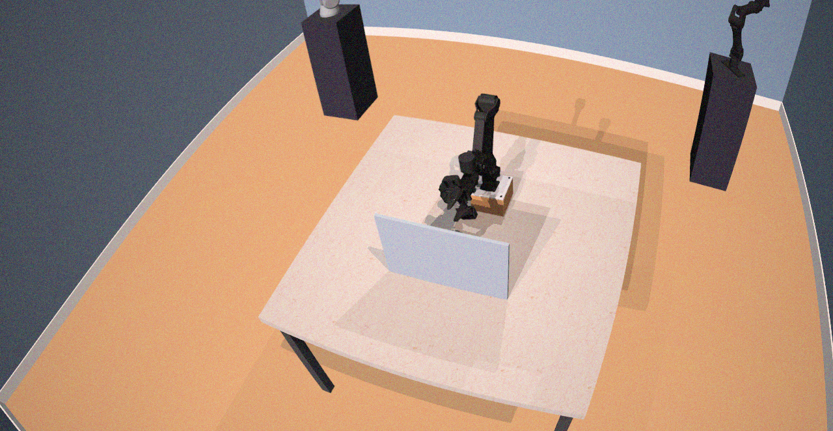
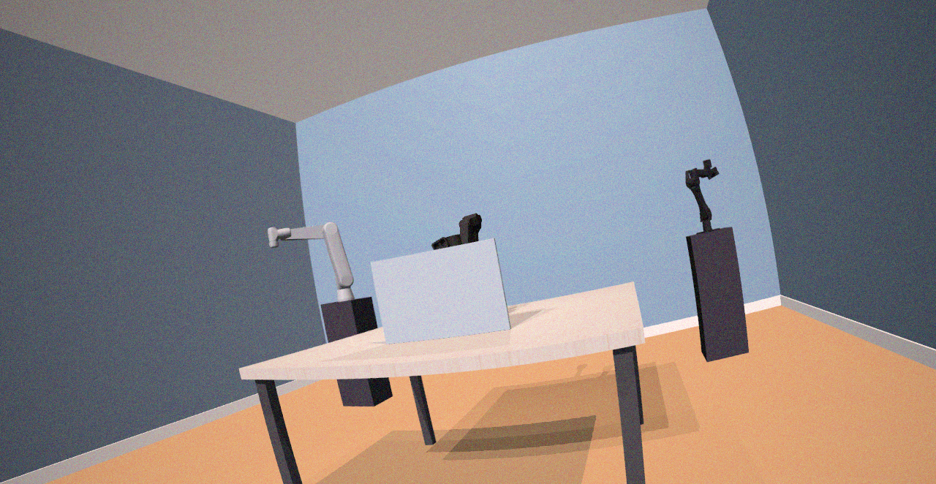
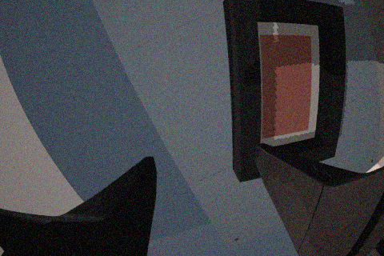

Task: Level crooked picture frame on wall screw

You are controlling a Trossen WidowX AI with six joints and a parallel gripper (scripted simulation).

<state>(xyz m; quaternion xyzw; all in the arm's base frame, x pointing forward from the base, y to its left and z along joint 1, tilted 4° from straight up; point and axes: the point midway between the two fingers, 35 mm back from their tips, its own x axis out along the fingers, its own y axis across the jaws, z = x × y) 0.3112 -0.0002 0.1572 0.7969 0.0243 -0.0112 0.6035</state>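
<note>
My gripper tip is 10 cm above the picture frame, 9 cm short of it and 2 cm to the right of it. Round my gripper tip: grey wall panel (11 cm below, 10 cm ahead, 1 cm to the left).
</note>
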